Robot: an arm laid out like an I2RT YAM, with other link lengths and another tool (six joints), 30 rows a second.
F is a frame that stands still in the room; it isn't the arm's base.
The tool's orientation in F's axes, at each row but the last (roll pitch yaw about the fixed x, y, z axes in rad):
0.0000, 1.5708, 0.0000
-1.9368, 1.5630, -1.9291
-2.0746, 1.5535, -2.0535
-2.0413, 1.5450, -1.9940
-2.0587, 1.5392, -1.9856
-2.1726, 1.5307, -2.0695
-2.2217, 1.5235, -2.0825
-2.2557, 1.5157, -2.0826
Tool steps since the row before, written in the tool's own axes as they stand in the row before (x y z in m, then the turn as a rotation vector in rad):
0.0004, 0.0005, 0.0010, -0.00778, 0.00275, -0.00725
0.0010, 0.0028, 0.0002, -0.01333, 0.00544, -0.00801
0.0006, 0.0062, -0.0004, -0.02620, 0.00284, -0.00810
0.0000, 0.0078, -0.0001, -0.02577, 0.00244, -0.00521
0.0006, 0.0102, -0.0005, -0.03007, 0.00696, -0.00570
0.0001, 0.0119, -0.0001, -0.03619, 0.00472, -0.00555
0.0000, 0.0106, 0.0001, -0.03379, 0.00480, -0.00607
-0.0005, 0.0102, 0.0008, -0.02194, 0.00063, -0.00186
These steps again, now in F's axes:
0.0010, 0.0005, -0.0004, -0.00725, 0.00275, 0.00778
0.0002, 0.0028, -0.0010, -0.00802, 0.00548, 0.01331
-0.0005, 0.0062, -0.0007, -0.00795, 0.00307, 0.02622
-0.0005, 0.0078, -0.0002, -0.00505, 0.00280, 0.02577
-0.0013, 0.0101, -0.0009, -0.00581, 0.00739, 0.02995
-0.0013, 0.0118, -0.0005, -0.00531, 0.00540, 0.03613
-0.0014, 0.0105, -0.0004, -0.00590, 0.00530, 0.03375
-0.0010, 0.0102, 0.0000, -0.00135, 0.00135, 0.02194

